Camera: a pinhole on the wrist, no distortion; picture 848 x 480 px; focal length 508.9 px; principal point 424.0 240.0 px. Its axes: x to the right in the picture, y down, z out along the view. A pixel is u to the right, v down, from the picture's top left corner.
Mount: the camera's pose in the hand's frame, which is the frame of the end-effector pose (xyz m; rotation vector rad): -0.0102 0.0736 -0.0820 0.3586 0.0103 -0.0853
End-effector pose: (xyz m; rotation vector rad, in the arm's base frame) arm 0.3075 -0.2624 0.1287 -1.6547 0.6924 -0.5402
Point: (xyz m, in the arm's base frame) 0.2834 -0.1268 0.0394
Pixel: 107 408
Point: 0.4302 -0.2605 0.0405
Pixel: 699 438
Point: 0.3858 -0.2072 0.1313
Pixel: 504 175
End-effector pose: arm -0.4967 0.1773 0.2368 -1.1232 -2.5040 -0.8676
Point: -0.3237 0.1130 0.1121
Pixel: outside the picture
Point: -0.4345 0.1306 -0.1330
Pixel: 142 125
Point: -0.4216 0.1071 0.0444
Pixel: 58 77
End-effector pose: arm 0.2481 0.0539 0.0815 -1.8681 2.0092 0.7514
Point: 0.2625 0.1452 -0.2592
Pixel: 564 262
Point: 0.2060 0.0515 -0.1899
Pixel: 687 318
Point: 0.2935 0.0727 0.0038
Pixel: 530 57
